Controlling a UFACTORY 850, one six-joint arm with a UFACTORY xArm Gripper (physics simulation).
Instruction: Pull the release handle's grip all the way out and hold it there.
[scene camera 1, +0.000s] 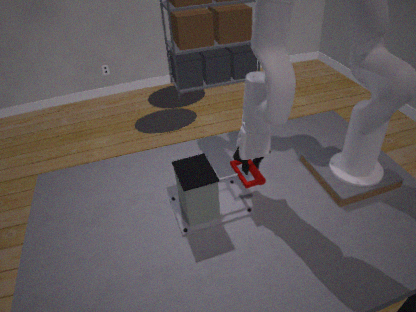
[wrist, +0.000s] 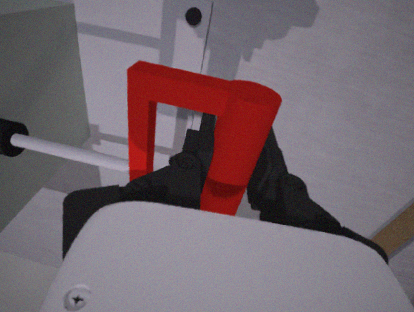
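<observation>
The release handle's red grip (scene camera 1: 256, 176) (wrist: 243, 135) is a rectangular loop with a thick round bar on its outer side. A thin white rod (scene camera 1: 228, 176) (wrist: 70, 151) joins it to the pale green box (scene camera 1: 201, 202) (wrist: 42, 80) with a black top; a long stretch of rod shows between the black collar (wrist: 12, 137) and the grip. My gripper (scene camera 1: 248, 167) (wrist: 230, 137) is shut on the grip's round bar, one finger inside the loop and one outside it. The lower part of the bar is hidden behind the gripper body in the wrist view.
The box stands on a pale base plate (scene camera 1: 235, 215) with dark round corner fasteners, on a grey mat (scene camera 1: 125, 270). The arm's base stands on a wood-edged block (scene camera 1: 367, 197) to the right. A shelf rack (scene camera 1: 167, 47) with boxes stands behind, near the wall.
</observation>
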